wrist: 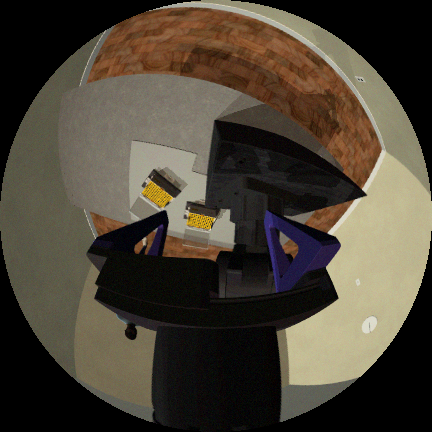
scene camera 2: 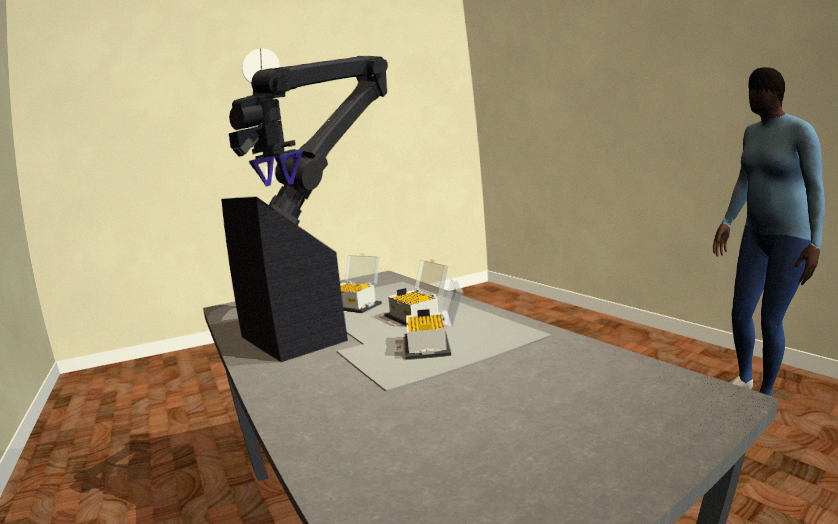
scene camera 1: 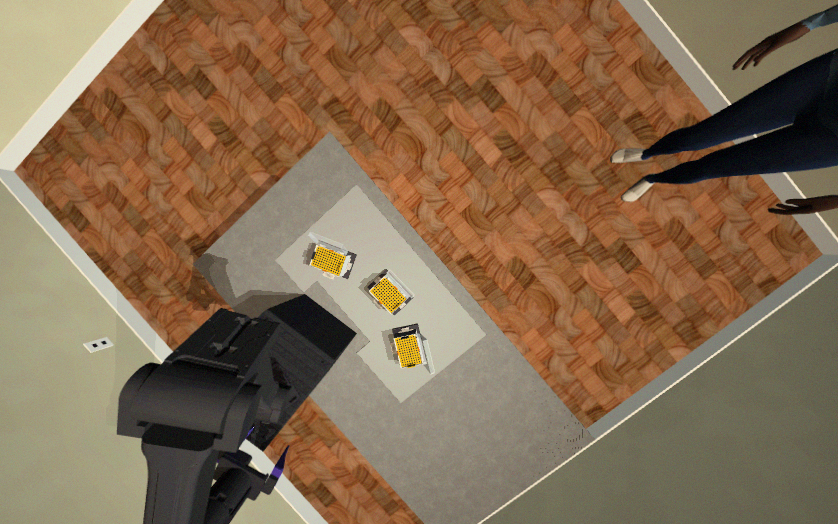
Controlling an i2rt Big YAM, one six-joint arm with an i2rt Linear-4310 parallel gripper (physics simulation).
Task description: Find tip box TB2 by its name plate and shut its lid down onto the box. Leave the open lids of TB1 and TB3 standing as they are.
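Pixels of known places: gripper, between the fingertips: [wrist: 215,215] [scene camera 2: 279,185] [scene camera 1: 270,437]; arm's base, origin of its link: [wrist: 257,193] [scene camera 2: 278,220].
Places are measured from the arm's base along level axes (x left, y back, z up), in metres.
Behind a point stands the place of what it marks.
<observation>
Three white tip boxes with yellow tips stand open on a pale mat. One box [scene camera 1: 328,260] [scene camera 2: 357,299] @(x 0.194, y -0.226, z -0.287 m) is at the far end, one [scene camera 1: 388,293] @(x 0.042, y -0.350, z -0.269 m) [scene camera 2: 412,302] @(x 0.002, y -0.333, z -0.269 m) [wrist: 200,220] @(x 0.040, y -0.341, z -0.268 m) is in the middle, and one [scene camera 1: 408,350] @(x -0.181, y -0.298, z -0.269 m) [scene camera 2: 426,339] [wrist: 157,193] @(x -0.179, y -0.288, z -0.269 m) is at the near end in scene camera 2. Their clear lids stand up: the far lid [scene camera 2: 362,269] @(x 0.311, y -0.280, z -0.225 m), the middle lid [scene camera 2: 431,274] @(x 0.064, y -0.418, z -0.216 m) [wrist: 196,237] @(x 0.055, y -0.415, z -0.229 m) and the near lid [scene camera 2: 454,301] @(x -0.261, y -0.341, z -0.203 m). The name plates are too small to read, so I cannot tell which is TB2. My gripper [scene camera 2: 279,184] @(x -0.077, y -0.004, z 0.089 m) [wrist: 215,215] @(x -0.077, y -0.004, z 0.089 m) is open and empty, high above the black pedestal, away from the boxes.
The black pedestal [scene camera 1: 315,327] @(x 0.082, y -0.093, z -0.178 m) [scene camera 2: 296,290] @(x -0.079, y -0.017, z -0.164 m) [wrist: 280,150] @(x -0.048, y 0.076, z 0.058 m) stands beside the pale mat [scene camera 1: 444,321] @(x -0.173, y -0.465, z -0.325 m) [scene camera 2: 494,339] @(x -0.241, y -0.449, z -0.326 m) [wrist: 145,155] @(x -0.289, y -0.177, z -0.326 m) on the grey table [scene camera 1: 463,432] @(x -0.610, y -0.287, z -0.328 m) [scene camera 2: 494,432] @(x -0.626, y -0.240, z -0.329 m) [wrist: 100,125] @(x -0.564, y -0.109, z -0.329 m). A person [scene camera 1: 741,135] [scene camera 2: 781,173] stands beyond the table.
</observation>
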